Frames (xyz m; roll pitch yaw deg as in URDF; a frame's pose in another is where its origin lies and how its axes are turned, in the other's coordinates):
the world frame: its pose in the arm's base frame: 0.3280 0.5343 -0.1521 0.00 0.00 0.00
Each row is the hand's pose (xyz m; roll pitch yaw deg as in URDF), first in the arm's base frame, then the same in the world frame.
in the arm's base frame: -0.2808 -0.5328 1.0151 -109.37 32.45 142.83
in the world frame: -0.6088 -1.0671 1.1672 -109.37 32.45 142.83
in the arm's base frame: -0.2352 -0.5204 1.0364 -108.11 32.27 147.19
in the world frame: -0.5632 -1.0547 1.1885 -108.11 32.27 147.19
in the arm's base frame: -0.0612 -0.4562 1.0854 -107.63 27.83 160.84
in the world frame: -0.3892 -0.9905 1.2375 -107.63 27.83 160.84
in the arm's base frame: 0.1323 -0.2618 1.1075 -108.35 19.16 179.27
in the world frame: -0.1957 -0.7961 1.2596 -108.35 19.16 179.27
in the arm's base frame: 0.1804 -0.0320 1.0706 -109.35 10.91 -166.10
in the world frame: -0.1476 -0.5663 1.2227 -109.35 10.91 -166.10
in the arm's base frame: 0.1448 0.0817 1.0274 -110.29 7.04 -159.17
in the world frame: -0.1832 -0.4526 1.1795 -110.29 7.04 -159.17
